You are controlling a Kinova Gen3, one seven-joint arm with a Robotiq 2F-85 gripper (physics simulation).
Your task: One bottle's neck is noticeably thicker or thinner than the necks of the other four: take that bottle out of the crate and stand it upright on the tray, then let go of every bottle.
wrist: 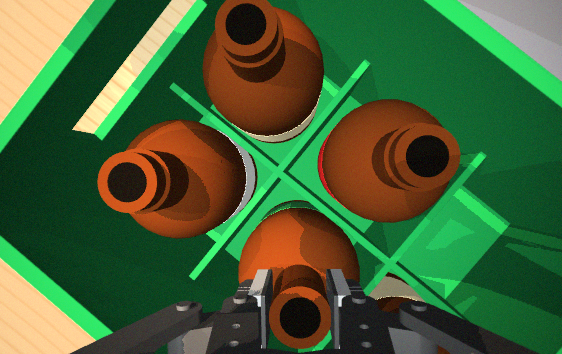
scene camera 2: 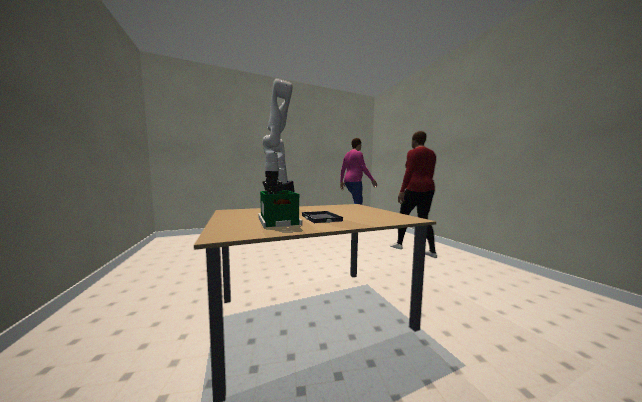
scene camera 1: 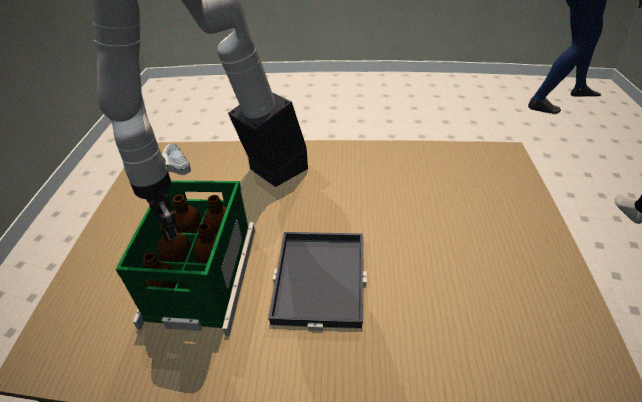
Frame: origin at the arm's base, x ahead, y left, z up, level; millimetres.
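Where they show: gripper, between the fingertips: [wrist: 299, 289] [scene camera 1: 170, 233]; arm's base, origin of its link: [scene camera 2: 282, 182] [scene camera 1: 259, 107].
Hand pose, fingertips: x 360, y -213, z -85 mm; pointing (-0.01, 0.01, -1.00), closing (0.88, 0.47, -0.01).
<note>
Each offset is from my fingertips to the top centre of the thing. "spot": to the spot under its first point. Level surfaces: height alone.
A green crate @(6 mm ahead, 35 mm left, 35 mm up) [scene camera 1: 200, 302] [scene camera 2: 280, 215] [wrist: 57, 62] holds the brown bottles upright in its compartments. My gripper [scene camera 1: 171, 234] [wrist: 299, 289] is shut on the neck of one bottle @(1 mm ahead, 4 mm right, 24 mm up) [scene camera 1: 174, 249] [wrist: 280, 250], which is inside the crate; its fingers hide part of that neck. In the wrist view other bottles stand at the top @(spot: 60 mm back, 78 mm left, 16 mm down) [wrist: 265, 95], at the left [wrist: 190, 145] and at the right [wrist: 360, 160]. Another bottle @(spot: 71 mm ahead, 7 mm left, 77 mm down) [wrist: 395, 290] is mostly hidden behind the right finger. I cannot tell surely which neck differs. The dark tray [scene camera 1: 316, 324] [scene camera 2: 322, 220] is empty.
The crate's walls and green dividers @(spot: 36 mm back, 46 mm left, 46 mm down) [wrist: 280, 170] surround the held bottle closely. Pale rails @(27 mm ahead, 131 mm left, 110 mm down) [scene camera 1: 240, 280] edge the crate's base on the wooden table @(140 mm down) [scene camera 1: 450, 250]. The tray lies to the crate's right in the first scene view. Two people [scene camera 2: 354, 167] [scene camera 2: 420, 170] are beyond the table.
</note>
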